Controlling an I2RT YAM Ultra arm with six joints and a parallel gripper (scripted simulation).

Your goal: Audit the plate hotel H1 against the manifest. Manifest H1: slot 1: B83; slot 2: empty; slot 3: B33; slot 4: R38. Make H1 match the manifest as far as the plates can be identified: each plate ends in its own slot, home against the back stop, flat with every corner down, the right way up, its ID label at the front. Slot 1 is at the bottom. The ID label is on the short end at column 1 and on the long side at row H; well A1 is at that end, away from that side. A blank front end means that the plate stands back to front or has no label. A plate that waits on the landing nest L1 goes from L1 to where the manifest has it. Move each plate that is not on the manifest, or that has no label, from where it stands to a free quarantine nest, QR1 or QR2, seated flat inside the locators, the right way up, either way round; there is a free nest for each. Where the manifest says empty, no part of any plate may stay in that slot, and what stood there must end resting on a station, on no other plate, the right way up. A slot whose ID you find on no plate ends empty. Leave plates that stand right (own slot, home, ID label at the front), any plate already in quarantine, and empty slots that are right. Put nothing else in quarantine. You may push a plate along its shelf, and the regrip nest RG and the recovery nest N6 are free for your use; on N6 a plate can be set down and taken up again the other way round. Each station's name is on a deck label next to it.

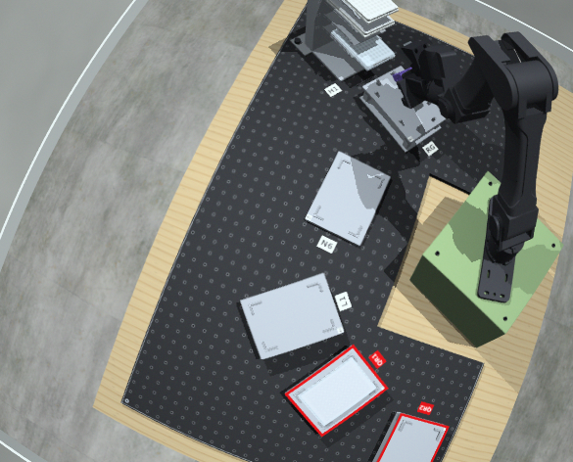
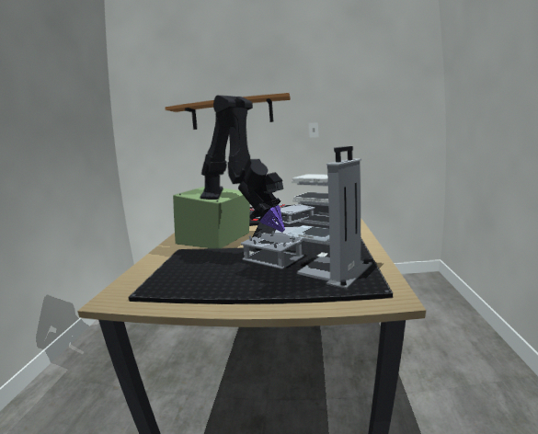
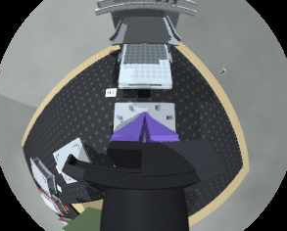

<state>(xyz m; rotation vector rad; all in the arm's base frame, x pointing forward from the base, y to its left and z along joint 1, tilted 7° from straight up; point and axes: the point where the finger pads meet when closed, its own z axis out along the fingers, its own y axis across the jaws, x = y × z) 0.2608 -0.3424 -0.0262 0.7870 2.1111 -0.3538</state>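
My hand is 3 cm past the regrip nest RG, 3 cm to the right of it and 5 cm above it. Round my hand: plate hotel H1 (17 cm ahead, 14 cm to the right, 5 cm above); then landing nest L1 (10 cm ahead, 53 cm to the left, 6 cm below); then recovery nest N6 (5 cm ahead, 26 cm to the left, 10 cm below).
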